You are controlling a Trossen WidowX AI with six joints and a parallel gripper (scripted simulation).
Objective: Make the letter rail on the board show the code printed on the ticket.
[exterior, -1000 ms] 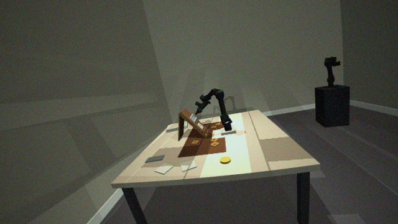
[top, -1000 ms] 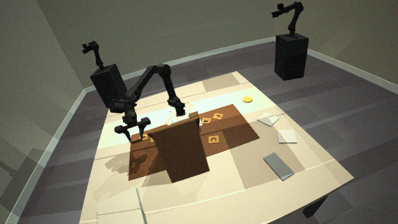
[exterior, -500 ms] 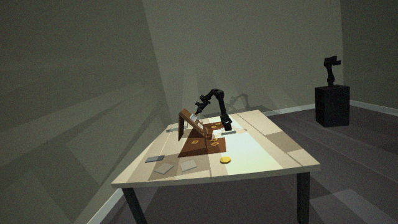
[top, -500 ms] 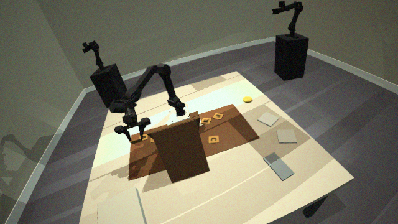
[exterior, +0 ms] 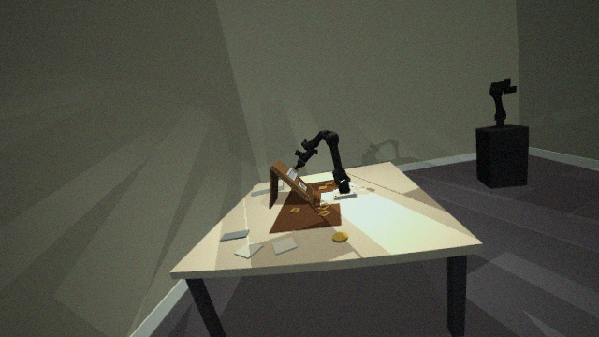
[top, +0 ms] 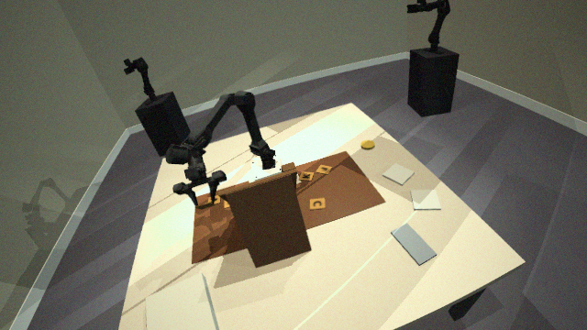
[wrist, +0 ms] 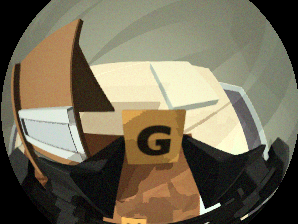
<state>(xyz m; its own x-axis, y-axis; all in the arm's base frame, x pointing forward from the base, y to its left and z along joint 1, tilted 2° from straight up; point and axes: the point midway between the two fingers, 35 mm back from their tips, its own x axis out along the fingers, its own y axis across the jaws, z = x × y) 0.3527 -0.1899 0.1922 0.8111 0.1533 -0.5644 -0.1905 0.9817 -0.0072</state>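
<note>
Now: the white ticket 170 mm to the left of my gripper tip, 90 mm below it and 90 mm behind it. Round my gripper tip: brown mat: 220 mm to the left, 190 mm behind, 180 mm below; then orange tile marked 7: 190 mm behind, 180 mm below, 10 mm to the left; then orange tile marked g: right at my gripper tip.
</note>
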